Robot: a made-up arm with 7 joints.
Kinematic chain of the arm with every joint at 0, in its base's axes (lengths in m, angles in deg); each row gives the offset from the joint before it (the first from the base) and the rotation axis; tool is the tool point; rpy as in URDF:
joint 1: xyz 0 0 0.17 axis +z
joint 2: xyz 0 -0.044 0.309 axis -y
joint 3: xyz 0 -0.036 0.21 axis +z
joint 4: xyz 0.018 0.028 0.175 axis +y
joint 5: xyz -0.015 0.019 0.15 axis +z
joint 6: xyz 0 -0.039 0.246 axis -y
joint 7: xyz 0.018 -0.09 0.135 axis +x
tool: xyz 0 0 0 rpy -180 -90 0
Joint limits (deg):
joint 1: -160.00..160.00
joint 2: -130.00..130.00
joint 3: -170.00..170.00
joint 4: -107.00..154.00
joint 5: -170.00..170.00
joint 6: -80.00..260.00
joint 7: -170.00..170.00
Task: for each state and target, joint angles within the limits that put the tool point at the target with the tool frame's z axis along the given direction. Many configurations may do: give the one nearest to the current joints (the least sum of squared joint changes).
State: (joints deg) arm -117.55 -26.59 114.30 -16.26 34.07 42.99 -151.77
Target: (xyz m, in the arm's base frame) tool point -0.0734 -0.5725 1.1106 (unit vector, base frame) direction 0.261 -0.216 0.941
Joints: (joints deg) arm -101.02 -36.61 114.09 8.76 41.05 65.52 -151.77
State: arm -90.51 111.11 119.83 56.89 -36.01 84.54 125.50
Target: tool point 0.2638 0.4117 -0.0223 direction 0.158 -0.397 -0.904
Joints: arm -114.50 97.39 164.43 93.17 -20.73 82.48 125.50
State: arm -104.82 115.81 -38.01 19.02 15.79 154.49 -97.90
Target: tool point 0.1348 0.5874 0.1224 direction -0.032 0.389 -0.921
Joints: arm -125.39 129.56 -22.09 27.45 30.75 146.89 -97.90
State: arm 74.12 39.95 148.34 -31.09 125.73 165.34 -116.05
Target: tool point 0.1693 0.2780 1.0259 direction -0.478 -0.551 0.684
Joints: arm 112.04 -4.08 170.00 -62.31 144.65 187.15 -116.05
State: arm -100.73 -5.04 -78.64 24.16 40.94 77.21 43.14
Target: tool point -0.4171 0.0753 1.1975 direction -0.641 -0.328 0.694
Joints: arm -99.38 -2.30 -75.31 36.34 65.05 74.65 43.14
